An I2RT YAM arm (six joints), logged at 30 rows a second.
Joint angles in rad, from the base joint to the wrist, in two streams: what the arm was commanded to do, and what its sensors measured. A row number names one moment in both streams.
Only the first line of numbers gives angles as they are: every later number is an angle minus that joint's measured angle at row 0.
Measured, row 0:
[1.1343 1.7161 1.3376 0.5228 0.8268 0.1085]
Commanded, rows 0 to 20:
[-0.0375 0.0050 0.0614 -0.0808 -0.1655 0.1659]
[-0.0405 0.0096 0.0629 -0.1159 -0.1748 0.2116]
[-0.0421 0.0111 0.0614 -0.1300 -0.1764 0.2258]
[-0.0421 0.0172 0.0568 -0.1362 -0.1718 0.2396]
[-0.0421 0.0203 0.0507 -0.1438 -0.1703 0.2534]
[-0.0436 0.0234 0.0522 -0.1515 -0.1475 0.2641]
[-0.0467 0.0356 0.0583 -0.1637 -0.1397 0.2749]
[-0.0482 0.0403 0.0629 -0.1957 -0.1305 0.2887]
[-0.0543 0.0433 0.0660 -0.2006 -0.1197 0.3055]
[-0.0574 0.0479 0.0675 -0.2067 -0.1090 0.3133]
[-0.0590 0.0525 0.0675 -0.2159 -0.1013 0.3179]
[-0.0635 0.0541 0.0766 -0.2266 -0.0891 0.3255]
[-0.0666 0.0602 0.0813 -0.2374 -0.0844 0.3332]
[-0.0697 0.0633 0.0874 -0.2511 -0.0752 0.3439]
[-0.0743 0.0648 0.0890 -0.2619 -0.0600 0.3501]
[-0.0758 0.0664 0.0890 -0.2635 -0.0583 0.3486]
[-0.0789 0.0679 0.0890 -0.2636 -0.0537 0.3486]
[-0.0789 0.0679 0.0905 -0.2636 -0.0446 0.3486]
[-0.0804 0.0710 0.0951 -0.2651 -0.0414 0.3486]
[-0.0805 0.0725 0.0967 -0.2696 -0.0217 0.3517]
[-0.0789 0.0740 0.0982 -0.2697 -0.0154 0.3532]
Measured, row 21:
[-0.0572 0.0621 0.0485 -0.2441 -0.1102 0.3250]
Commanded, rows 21 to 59:
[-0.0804 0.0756 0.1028 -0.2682 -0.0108 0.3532]
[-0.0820 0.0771 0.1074 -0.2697 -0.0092 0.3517]
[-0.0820 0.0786 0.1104 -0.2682 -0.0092 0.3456]
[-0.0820 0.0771 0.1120 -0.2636 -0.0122 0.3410]
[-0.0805 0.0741 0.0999 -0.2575 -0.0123 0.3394]
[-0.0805 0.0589 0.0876 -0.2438 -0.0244 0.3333]
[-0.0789 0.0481 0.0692 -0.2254 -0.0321 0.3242]
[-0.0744 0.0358 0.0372 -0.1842 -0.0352 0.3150]
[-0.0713 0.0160 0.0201 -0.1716 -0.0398 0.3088]
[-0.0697 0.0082 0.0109 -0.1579 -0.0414 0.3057]
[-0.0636 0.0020 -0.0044 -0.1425 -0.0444 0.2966]
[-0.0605 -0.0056 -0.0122 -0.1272 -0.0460 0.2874]
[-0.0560 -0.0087 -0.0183 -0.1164 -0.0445 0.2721]
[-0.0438 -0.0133 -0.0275 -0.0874 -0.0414 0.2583]
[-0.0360 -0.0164 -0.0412 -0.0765 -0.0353 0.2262]
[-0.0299 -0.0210 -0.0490 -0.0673 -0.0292 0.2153]
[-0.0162 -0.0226 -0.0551 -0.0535 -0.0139 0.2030]
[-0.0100 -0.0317 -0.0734 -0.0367 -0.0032 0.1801]
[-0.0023 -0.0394 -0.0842 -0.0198 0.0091 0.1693]
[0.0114 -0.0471 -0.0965 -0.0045 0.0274 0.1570]
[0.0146 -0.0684 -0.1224 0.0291 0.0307 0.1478]
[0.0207 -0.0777 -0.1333 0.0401 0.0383 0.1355]
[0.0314 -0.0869 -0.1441 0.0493 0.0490 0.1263]
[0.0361 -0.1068 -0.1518 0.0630 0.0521 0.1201]
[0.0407 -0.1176 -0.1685 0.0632 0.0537 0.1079]
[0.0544 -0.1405 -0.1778 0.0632 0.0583 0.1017]
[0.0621 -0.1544 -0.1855 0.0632 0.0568 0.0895]
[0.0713 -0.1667 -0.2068 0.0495 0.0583 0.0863]
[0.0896 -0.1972 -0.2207 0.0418 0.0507 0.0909]
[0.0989 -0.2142 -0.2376 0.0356 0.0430 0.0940]
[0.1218 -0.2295 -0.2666 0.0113 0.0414 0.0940]
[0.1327 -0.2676 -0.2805 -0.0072 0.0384 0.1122]
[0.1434 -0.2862 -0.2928 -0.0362 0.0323 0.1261]
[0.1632 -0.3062 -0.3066 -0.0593 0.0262 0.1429]
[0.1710 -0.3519 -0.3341 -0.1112 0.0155 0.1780]
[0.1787 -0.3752 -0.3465 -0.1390 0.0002 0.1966]
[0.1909 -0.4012 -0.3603 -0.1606 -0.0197 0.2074]
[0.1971 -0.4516 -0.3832 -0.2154 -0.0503 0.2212]
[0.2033 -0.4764 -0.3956 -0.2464 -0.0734 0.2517]
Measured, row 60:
[0.1789 -0.3537 -0.3471 -0.1148 -0.0053 0.1648]
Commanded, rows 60 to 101:
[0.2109 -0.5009 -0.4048 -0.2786 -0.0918 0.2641]
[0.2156 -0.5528 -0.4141 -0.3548 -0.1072 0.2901]
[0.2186 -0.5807 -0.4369 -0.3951 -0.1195 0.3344]
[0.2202 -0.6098 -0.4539 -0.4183 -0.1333 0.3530]
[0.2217 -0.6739 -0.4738 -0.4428 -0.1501 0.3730]
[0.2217 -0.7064 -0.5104 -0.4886 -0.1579 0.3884]
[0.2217 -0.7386 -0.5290 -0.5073 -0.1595 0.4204]
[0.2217 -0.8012 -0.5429 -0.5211 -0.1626 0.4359]
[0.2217 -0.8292 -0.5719 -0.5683 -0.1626 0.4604]
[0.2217 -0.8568 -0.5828 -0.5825 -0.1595 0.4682]
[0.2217 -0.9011 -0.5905 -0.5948 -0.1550 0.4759]
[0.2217 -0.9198 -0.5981 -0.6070 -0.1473 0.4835]
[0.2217 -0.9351 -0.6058 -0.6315 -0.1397 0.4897]
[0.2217 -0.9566 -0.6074 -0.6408 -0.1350 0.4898]
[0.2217 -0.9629 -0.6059 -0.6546 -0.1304 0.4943]
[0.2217 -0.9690 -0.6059 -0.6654 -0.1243 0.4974]
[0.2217 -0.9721 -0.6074 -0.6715 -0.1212 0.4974]
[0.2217 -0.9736 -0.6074 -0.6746 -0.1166 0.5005]
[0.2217 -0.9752 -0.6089 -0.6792 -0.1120 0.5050]
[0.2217 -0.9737 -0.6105 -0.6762 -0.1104 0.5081]
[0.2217 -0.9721 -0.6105 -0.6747 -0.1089 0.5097]
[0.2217 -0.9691 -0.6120 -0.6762 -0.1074 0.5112]
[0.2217 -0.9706 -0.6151 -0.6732 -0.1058 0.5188]
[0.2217 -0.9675 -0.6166 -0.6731 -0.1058 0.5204]
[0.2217 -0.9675 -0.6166 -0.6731 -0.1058 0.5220]
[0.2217 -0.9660 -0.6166 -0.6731 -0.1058 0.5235]
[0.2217 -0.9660 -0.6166 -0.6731 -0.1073 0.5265]
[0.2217 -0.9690 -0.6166 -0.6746 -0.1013 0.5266]
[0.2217 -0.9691 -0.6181 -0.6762 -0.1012 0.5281]
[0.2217 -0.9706 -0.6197 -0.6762 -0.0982 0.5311]
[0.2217 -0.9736 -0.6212 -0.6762 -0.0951 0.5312]
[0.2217 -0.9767 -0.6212 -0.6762 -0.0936 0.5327]
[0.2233 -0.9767 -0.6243 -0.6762 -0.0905 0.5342]
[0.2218 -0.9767 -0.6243 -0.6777 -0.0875 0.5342]
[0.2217 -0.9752 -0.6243 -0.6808 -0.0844 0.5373]
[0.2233 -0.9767 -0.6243 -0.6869 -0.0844 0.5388]
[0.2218 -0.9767 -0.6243 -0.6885 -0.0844 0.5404]
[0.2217 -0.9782 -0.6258 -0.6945 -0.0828 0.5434]
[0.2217 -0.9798 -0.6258 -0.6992 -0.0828 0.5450]
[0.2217 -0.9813 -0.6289 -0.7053 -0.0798 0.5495]
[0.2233 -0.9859 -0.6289 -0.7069 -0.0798 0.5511]
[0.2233 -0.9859 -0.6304 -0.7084 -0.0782 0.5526]
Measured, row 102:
[0.2175 -0.9648 -0.6160 -0.7080 -0.1125 0.5318]
